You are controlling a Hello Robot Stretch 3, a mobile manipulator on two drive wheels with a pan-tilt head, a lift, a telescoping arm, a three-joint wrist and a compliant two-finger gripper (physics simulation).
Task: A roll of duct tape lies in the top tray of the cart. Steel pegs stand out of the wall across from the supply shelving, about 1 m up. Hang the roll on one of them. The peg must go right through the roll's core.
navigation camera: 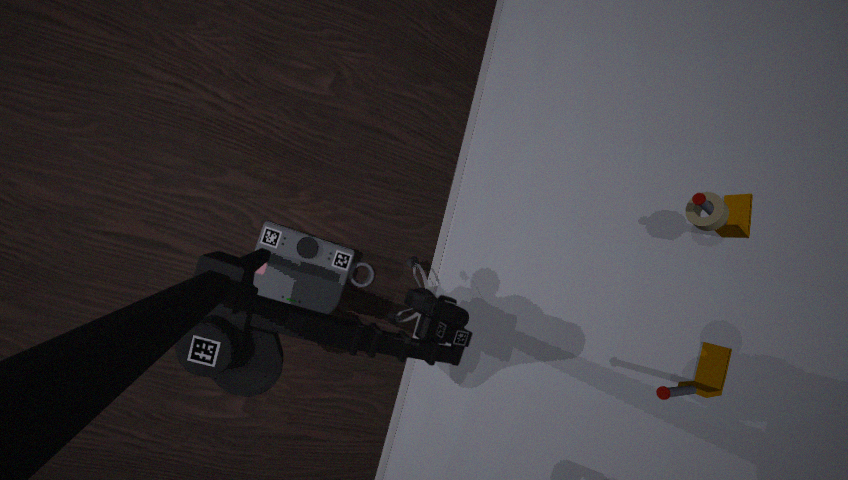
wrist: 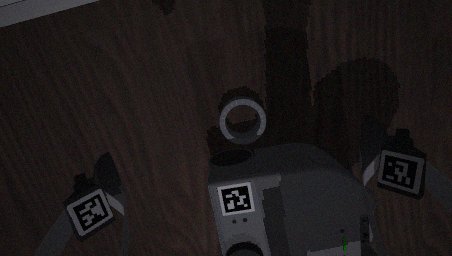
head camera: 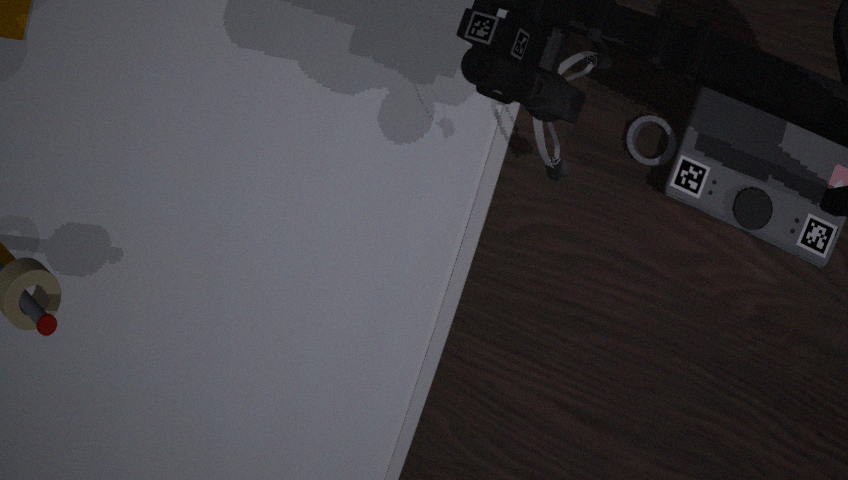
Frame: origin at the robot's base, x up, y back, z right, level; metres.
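Seen in the pictures: gripper, fingertip midpoint: (navigation camera: 401,289) (head camera: 582,114); robot's base, link origin: (navigation camera: 306,246) (head camera: 751,206).
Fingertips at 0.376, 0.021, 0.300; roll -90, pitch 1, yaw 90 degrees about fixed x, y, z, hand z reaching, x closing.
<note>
Pixels of each thing's top centre, then the offset from my fingertips to it, as dx, dy, dz. "*": a spot on its surface instead. Level surfaces: height alone.
- duct tape roll, surface spot: (head camera: 651,119) * -0.327, +0.057, -0.044
- empty steel peg, surface spot: (navigation camera: 681,391) * +0.721, -0.020, +0.137
- second peg, surface spot: (head camera: 33,306) (navigation camera: 705,207) * +0.718, -0.261, +0.099
- tan roll, top centre: (navigation camera: 726,210) +0.734, -0.268, +0.130
- dark wooden floor, surface height: dx -0.376
A grey ring, looking like the duct tape roll (head camera: 651,119) (navigation camera: 371,274) (wrist: 243,101), lies on the floor against or very near my base. My gripper (head camera: 576,114) (navigation camera: 405,289) (wrist: 236,153) is open and empty, its fingers spread above and to either side of the ring in the wrist view. An empty steel peg (navigation camera: 681,391) with a red tip stands out from an orange bracket in the navigation view. A second peg (head camera: 33,306) (navigation camera: 706,205) passes through a tan roll (head camera: 11,279) (navigation camera: 720,212). The cart does not show.
My base (head camera: 726,208) (navigation camera: 318,297) (wrist: 320,175) stands on the dark wooden floor (head camera: 595,356) (navigation camera: 178,118). The pale wall (head camera: 267,237) (navigation camera: 565,118) and its skirting board (wrist: 40,10) run beside it. My arm (navigation camera: 327,330) reaches past the base toward the wall.
</note>
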